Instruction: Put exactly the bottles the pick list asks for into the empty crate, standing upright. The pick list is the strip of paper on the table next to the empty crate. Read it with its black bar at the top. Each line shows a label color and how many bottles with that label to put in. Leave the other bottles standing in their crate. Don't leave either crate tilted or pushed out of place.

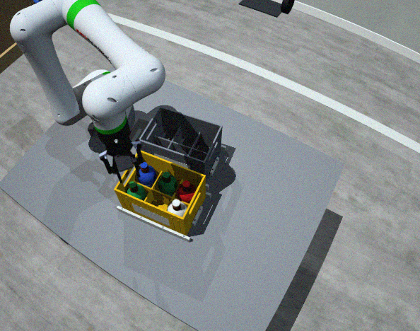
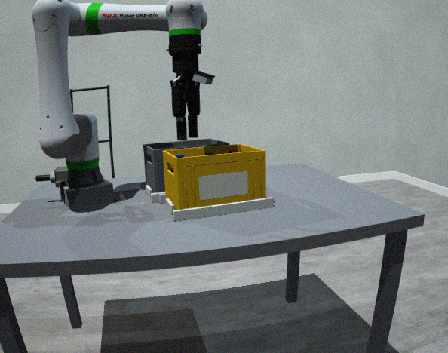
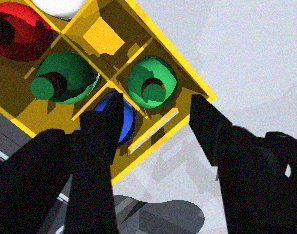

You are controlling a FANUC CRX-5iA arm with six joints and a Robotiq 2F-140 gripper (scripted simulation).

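The blue bottle is 160 mm below my hand, 90 mm to the left of it and 20 mm behind it. Also, from my hand: white-labelled bottle 170 mm ahead, 160 mm below, 30 mm to the left; then green bottle 160 mm below, 100 mm to the left, 80 mm ahead; then yellow crate 170 mm below, 80 mm ahead, 60 mm to the left.
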